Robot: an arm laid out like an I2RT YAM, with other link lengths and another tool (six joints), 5 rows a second.
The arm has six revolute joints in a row. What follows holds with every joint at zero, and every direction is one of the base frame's.
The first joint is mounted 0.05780 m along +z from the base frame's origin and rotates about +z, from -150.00 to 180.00 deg.
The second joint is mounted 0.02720 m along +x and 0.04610 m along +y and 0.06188 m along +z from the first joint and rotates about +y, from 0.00 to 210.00 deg.
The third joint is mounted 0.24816 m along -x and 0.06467 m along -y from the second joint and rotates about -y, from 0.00 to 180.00 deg.
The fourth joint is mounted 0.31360 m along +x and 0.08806 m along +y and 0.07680 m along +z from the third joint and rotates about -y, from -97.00 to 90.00 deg.
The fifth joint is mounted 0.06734 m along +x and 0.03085 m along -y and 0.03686 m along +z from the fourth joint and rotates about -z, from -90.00 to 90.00 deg.
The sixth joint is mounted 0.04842 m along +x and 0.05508 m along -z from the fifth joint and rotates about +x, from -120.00 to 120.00 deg.
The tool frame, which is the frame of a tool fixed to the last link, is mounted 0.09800 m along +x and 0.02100 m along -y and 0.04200 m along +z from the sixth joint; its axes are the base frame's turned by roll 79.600, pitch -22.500 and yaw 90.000 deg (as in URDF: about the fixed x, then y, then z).
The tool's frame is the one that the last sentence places.
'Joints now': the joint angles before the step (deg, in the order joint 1, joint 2, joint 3, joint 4, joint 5, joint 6). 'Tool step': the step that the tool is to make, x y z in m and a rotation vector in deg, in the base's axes. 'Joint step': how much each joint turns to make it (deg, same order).
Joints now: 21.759, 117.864, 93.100, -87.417, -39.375, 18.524
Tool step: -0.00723, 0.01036, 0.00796, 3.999, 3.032, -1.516
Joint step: 0.065, -0.001, -0.001, -1.727, -5.072, -0.590
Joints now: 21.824, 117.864, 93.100, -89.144, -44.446, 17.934
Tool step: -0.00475, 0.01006, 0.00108, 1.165, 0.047, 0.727
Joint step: 1.224, -0.002, -0.002, 0.416, -1.202, 0.021
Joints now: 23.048, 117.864, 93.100, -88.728, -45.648, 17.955
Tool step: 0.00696, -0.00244, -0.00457, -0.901, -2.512, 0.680
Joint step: -0.087, 0.000, 0.000, 1.946, 1.967, -0.021
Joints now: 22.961, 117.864, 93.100, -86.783, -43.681, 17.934
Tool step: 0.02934, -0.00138, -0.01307, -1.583, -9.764, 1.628
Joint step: -0.001, 0.000, 0.001, 8.393, 5.508, 0.021
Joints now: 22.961, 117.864, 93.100, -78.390, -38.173, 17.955
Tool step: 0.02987, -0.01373, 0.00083, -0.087, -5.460, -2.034
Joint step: -2.449, 0.000, 0.919, 4.108, 2.142, -0.022
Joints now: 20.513, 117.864, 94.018, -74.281, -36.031, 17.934
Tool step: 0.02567, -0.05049, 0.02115, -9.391, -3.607, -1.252
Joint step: -3.978, -0.002, 5.222, -5.529, 10.338, -1.443
